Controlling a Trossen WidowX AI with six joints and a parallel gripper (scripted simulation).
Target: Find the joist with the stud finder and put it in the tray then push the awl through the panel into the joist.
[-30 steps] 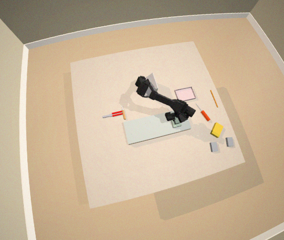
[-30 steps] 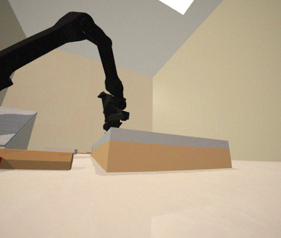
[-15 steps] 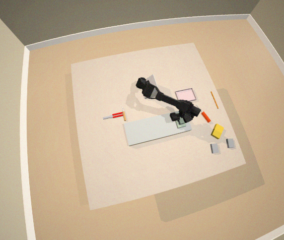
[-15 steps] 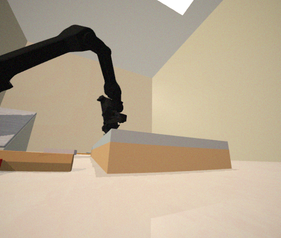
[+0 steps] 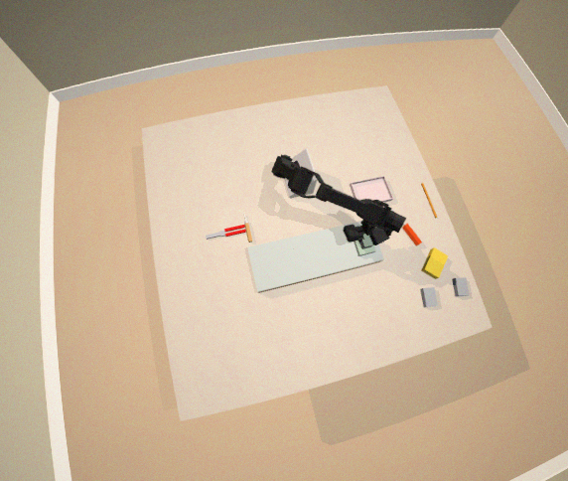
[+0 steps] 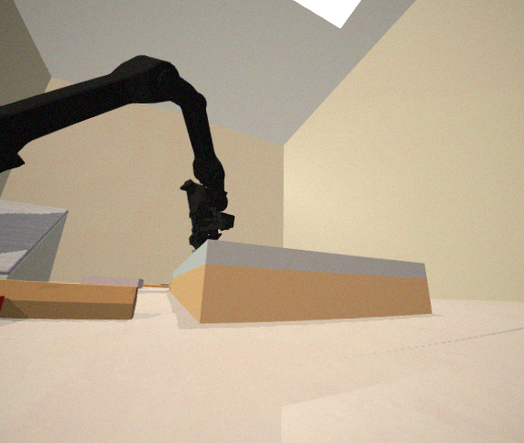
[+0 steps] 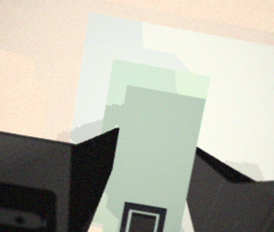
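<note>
Right now the pink tray is 210 mm behind my gripper tip, 150 mm to the left of it and 50 mm below it. From my gripper tip the other things lie so: yellow block (180 mm ahead, 280 mm to the left, 50 mm below); then stud finder (20 mm behind, 20 mm above); then thin orange stick (90 mm behind, 400 mm to the left, 60 mm below).
</note>
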